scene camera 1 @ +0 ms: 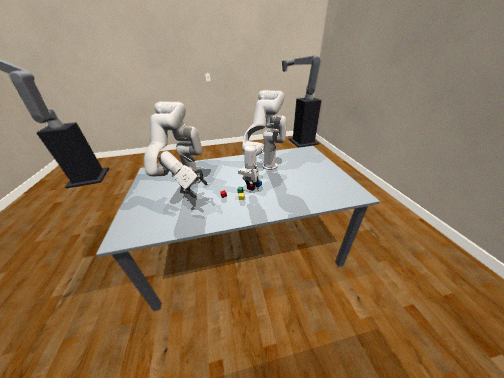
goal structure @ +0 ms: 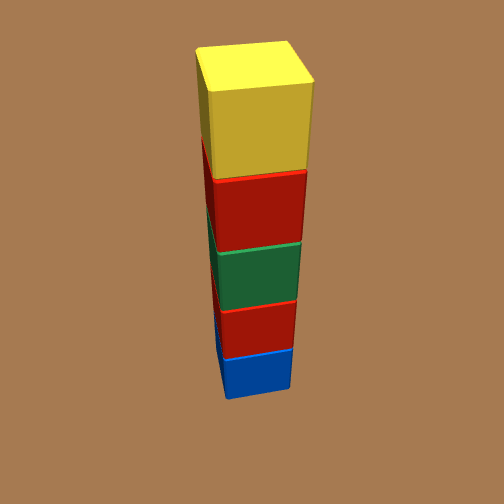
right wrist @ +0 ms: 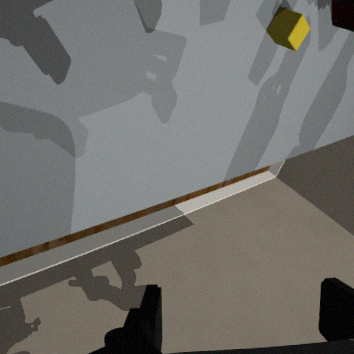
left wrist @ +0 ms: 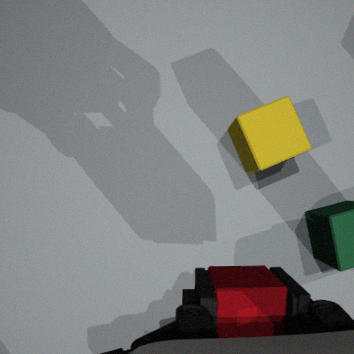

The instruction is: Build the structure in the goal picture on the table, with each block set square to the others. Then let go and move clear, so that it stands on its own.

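Places are measured from the left arm's base along level axes (x ahead, y left, z up), in millimetres.
Where they show: left gripper, fingertip midpoint: (scene camera 1: 251, 189) (right wrist: 336, 3) (left wrist: 235, 292); right gripper, fingertip midpoint: (scene camera 1: 201, 191) (right wrist: 242, 309); left arm's base, origin of the base link: (scene camera 1: 269, 165).
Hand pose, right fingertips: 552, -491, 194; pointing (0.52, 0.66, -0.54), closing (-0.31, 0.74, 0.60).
Each offset is from my right fingertips to the top centre of the thing, as dx, dy, dz. Level surfaces: height alone.
My left gripper (scene camera 1: 251, 184) (left wrist: 235, 292) is shut on a red block @[-204, +293, -133] (scene camera 1: 250, 187) (left wrist: 250, 300) (right wrist: 344, 14), low over the table; its exact height is unclear. A green block @[-222, +217, -161] (scene camera 1: 240, 189) (left wrist: 340, 235) is close to the left of it in the scene view. A yellow block @[-145, +221, -161] (scene camera 1: 241, 196) (left wrist: 274, 134) (right wrist: 290, 29) is in front of the green one, apart from it in the left wrist view. Another red block @[-193, +100, -161] (scene camera 1: 223, 194) lies farther left. A blue block @[-282, +357, -161] (scene camera 1: 259, 183) shows partly behind the left gripper. My right gripper (scene camera 1: 198, 189) (right wrist: 242, 309) is open and empty, tilted, left of the blocks.
The grey table @[dz -194] (scene camera 1: 320, 200) carries both arms, and their shadows fall across it. The left arm (scene camera 1: 252, 150) reaches down close over the blocks. The right arm (scene camera 1: 172, 165) is bent over the table's left part. Two dark pedestals (scene camera 1: 72, 152) (scene camera 1: 306, 120) with grey arms stand beyond the table.
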